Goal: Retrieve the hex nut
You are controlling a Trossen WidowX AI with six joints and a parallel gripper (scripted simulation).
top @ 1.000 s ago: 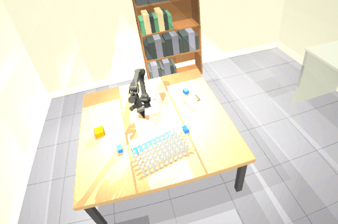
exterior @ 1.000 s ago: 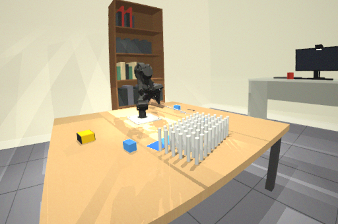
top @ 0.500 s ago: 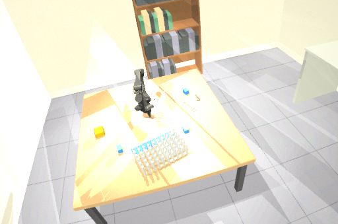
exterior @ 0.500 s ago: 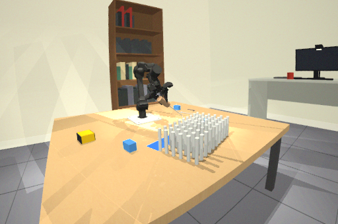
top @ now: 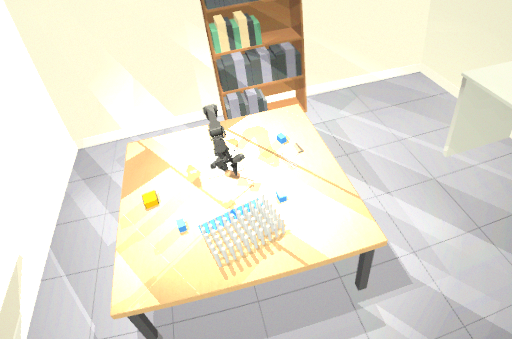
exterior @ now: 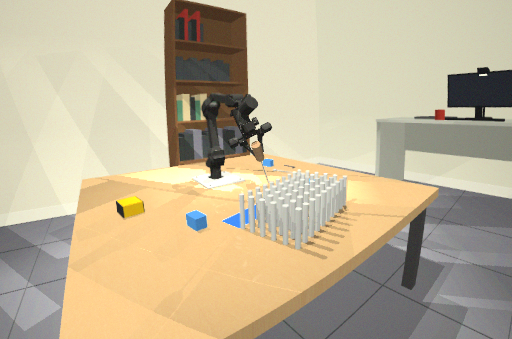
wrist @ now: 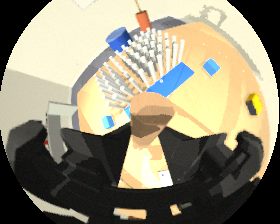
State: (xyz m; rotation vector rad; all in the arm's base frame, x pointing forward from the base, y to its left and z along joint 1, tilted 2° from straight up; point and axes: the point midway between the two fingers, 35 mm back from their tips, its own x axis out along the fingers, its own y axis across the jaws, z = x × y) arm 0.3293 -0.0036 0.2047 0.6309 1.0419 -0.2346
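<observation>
My gripper tip is now 7 cm above the brown stick-like tool, 6 cm to the right of it and 4 cm past it. Round my gripper tip: blue taped strip: 18 cm below, 10 cm ahead, 7 cm to the right; then thin grey tool: 37 cm to the left, 18 cm behind, 17 cm below.
</observation>
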